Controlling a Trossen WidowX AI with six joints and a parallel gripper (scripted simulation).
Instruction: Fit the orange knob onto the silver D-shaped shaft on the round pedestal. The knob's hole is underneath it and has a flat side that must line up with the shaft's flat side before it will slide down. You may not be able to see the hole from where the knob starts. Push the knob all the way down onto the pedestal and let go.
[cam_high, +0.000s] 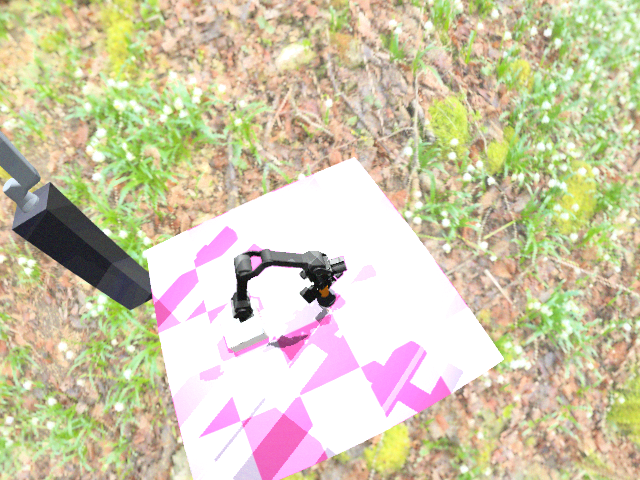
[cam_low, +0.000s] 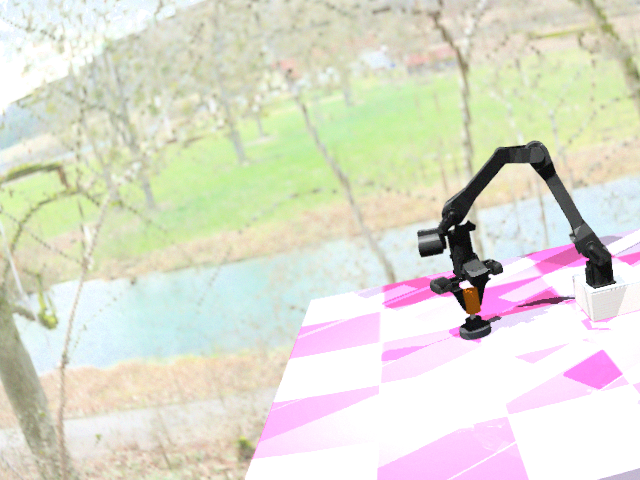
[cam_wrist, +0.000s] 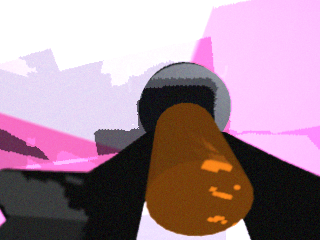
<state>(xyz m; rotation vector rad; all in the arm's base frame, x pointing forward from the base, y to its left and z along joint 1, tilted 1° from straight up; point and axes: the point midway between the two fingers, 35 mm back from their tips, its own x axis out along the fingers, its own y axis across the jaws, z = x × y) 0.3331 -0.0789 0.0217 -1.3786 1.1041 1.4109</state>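
The round pedestal lies 4 cm below my gripper tip. From my gripper tip the other things lie so: orange knob (3 cm above).
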